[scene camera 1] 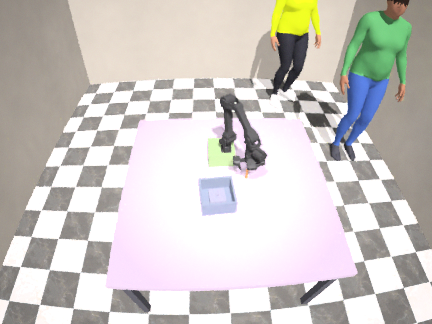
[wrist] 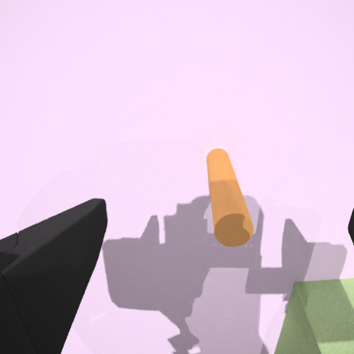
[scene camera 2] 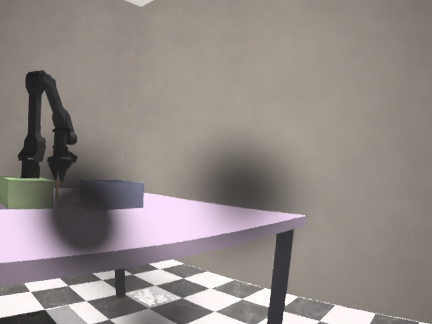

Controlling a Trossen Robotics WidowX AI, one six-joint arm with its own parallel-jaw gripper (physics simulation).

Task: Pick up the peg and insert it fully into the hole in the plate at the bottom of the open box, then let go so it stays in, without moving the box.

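Places are measured from the arm's base along level axes (x ahead, y left, z up), in millimetres.
Pixels of known places: gripper, fingertip midpoint: (scene camera 1: 247,170) (scene camera 2: 58,180); arm's base at its link origin: (scene camera 1: 226,149) (scene camera 2: 29,177).
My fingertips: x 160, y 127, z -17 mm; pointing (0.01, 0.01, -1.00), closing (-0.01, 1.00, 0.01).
Ahead of a thing's pixels: the offset from my fingertips to its top centre. Level surfaces: height alone.
The orange peg @[dy -1, dx -6, dz +0 mm] (scene camera 1: 246,174) (scene camera 2: 57,190) (wrist: 226,190) stands upright on the table. My gripper (scene camera 1: 245,167) (scene camera 2: 59,178) (wrist: 233,215) is open and empty and points down, its fingertips close to the height of the peg's top. In the wrist view the peg's top shows between the two widely spread fingers, a little nearer the right one. The open blue-grey box @[dy -182, dx +171, dz +18 mm] (scene camera 1: 218,207) (scene camera 2: 120,194) stands apart from the peg, nearer the front of scene camera 1. A pale plate @[dy -182, dx +171, dz -19 mm] (scene camera 1: 212,199) lies at its bottom, with a tiny mark near its middle; the hole is too small to make out clearly.
A green block (scene camera 1: 217,154) (scene camera 2: 27,193) (wrist: 332,310) stands close beside the arm's base and near the gripper. The pink table @[dz -80 mm] (scene camera 1: 165,240) (scene camera 2: 200,215) carries everything. Two people stand beyond the table. Dark blurred spots cover parts of scene camera 2.
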